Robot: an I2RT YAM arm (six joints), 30 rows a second.
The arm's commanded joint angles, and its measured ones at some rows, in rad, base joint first. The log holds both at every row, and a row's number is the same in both.
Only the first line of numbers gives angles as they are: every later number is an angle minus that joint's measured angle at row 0.
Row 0, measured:
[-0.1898, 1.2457, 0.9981, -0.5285, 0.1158, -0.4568]
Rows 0 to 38, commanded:
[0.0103, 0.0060, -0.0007, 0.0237, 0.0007, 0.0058]
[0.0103, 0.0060, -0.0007, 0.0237, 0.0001, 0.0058]
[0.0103, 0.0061, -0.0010, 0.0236, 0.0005, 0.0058]
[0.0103, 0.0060, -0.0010, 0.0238, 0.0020, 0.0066]
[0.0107, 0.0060, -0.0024, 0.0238, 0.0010, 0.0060]
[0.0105, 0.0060, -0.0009, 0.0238, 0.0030, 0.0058]
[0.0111, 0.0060, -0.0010, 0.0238, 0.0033, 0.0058]
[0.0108, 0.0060, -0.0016, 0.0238, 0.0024, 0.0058]
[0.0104, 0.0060, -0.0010, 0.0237, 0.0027, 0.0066]
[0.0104, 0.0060, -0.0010, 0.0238, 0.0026, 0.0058]
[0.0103, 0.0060, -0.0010, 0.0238, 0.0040, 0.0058]
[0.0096, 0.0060, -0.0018, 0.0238, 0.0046, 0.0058]
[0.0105, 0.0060, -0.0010, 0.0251, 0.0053, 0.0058]
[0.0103, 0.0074, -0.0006, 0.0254, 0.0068, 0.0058]
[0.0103, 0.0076, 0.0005, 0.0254, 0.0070, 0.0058]
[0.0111, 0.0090, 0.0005, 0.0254, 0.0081, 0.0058]
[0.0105, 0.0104, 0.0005, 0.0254, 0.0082, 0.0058]
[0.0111, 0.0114, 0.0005, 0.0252, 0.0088, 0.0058]
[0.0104, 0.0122, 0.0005, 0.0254, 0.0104, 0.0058]
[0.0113, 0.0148, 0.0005, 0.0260, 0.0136, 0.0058]
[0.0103, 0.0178, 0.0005, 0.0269, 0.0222, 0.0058]
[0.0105, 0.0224, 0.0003, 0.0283, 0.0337, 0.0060]
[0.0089, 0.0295, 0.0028, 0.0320, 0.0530, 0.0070]
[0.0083, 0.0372, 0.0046, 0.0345, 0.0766, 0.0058]
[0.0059, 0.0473, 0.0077, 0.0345, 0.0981, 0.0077]
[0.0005, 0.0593, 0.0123, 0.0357, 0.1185, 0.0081]
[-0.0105, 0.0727, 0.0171, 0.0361, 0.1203, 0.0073]
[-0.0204, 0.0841, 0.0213, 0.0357, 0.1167, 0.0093]
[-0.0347, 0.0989, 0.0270, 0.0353, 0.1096, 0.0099]
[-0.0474, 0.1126, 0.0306, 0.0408, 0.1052, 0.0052]
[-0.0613, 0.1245, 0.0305, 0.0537, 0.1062, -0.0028]
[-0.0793, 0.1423, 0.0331, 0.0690, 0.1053, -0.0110]
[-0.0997, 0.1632, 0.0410, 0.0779, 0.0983, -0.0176]
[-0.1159, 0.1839, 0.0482, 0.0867, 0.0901, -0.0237]
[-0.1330, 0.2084, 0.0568, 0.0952, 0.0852, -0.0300]
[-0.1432, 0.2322, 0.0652, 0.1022, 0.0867, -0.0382]
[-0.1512, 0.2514, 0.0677, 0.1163, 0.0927, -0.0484]
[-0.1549, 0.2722, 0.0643, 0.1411, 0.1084, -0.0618]
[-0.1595, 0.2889, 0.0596, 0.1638, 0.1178, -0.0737]
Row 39, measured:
[-0.1465, 0.2529, 0.0470, 0.0847, 0.0938, -0.0385]
